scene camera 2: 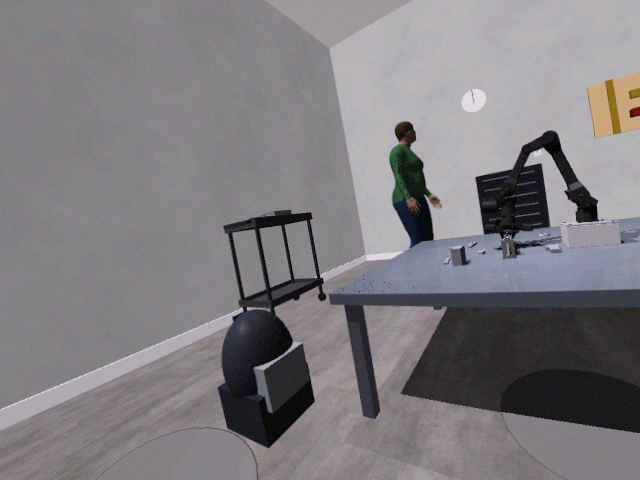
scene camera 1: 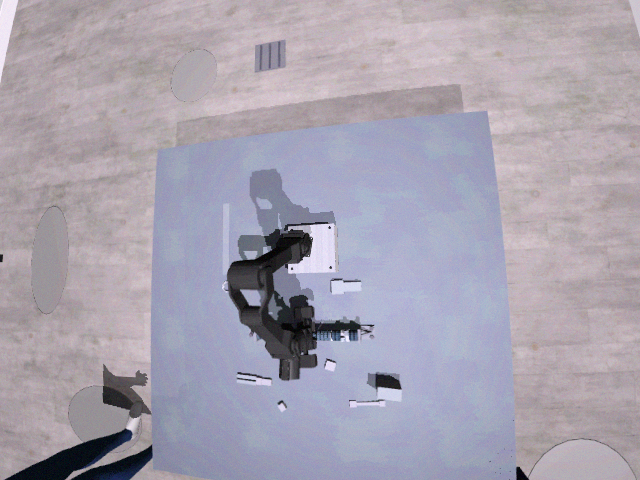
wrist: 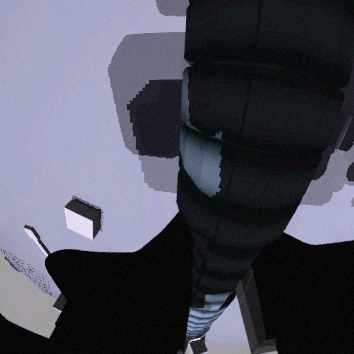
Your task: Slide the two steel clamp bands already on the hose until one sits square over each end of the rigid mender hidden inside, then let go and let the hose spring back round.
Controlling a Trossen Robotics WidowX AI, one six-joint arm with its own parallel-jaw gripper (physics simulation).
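The dark ribbed hose [scene camera 1: 336, 334] [scene camera 2: 509, 250] [wrist: 260, 110] lies across the table, with pale blue lit patches. In the wrist view it runs from the top down between the two black fingers. My gripper [scene camera 1: 306, 336] [scene camera 2: 508, 233] [wrist: 206, 203] points down over the hose and is shut on it, one finger against each side. Whether a clamp band lies between the fingers is hidden. The steel clamp bands cannot be told apart from the hose ribs in these views. The mender inside the hose does not show.
The white base box [scene camera 1: 323, 248] [scene camera 2: 589, 235] stands behind the hose on the blue table [scene camera 1: 439, 232] [scene camera 2: 403, 284]. A pale stepped piece [scene camera 1: 345, 285] lies between them. An upright block [scene camera 1: 389, 394] [scene camera 2: 458, 256], a thin bar [scene camera 1: 367, 403] and a small cube [scene camera 1: 329, 364] are in front.
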